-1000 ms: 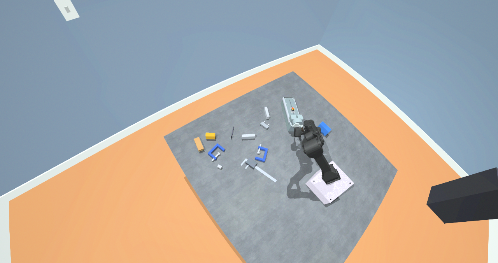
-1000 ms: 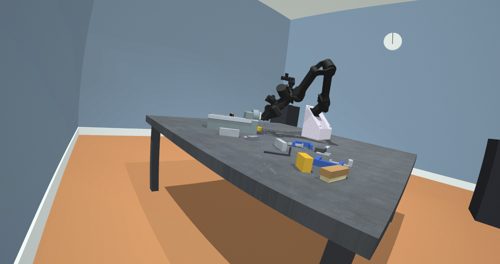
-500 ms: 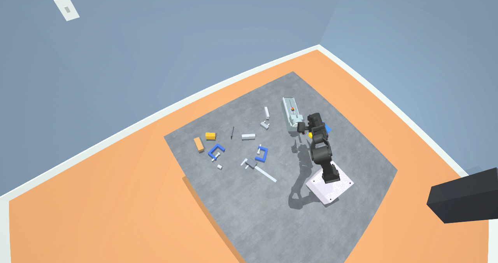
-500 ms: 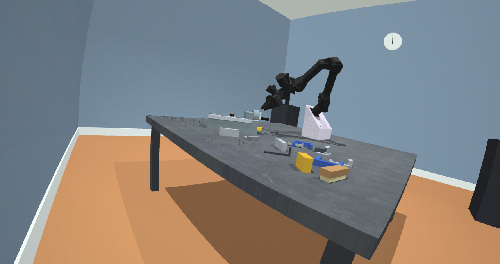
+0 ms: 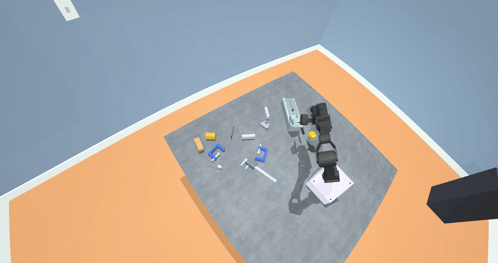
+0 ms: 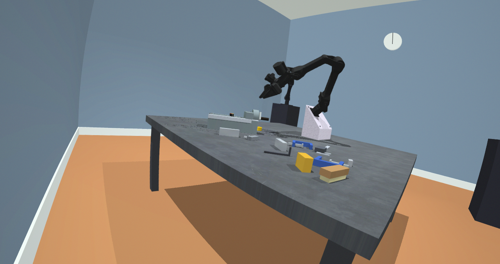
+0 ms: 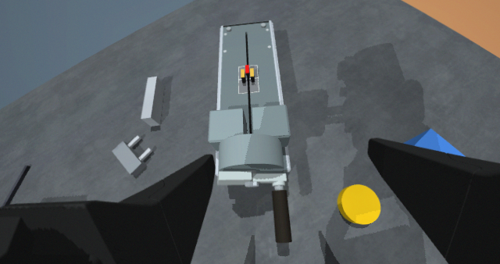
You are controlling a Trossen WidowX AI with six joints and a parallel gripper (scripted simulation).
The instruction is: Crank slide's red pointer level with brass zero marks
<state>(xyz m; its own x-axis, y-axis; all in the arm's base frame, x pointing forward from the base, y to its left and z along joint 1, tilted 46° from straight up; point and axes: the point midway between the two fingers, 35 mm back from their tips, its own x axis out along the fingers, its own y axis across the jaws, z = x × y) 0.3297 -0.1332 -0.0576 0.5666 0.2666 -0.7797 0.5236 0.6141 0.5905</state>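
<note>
My gripper tip is now 30 mm past the dark handle, 20 mm to the right of it and 110 mm above it. Round my gripper tip: red pointer 150 mm ahead, 60 mm to the right, 110 mm below; then blue block 110 mm behind, 190 mm to the right, 160 mm below; then yellow round piece 80 mm behind, 80 mm to the right, 190 mm below.
</note>
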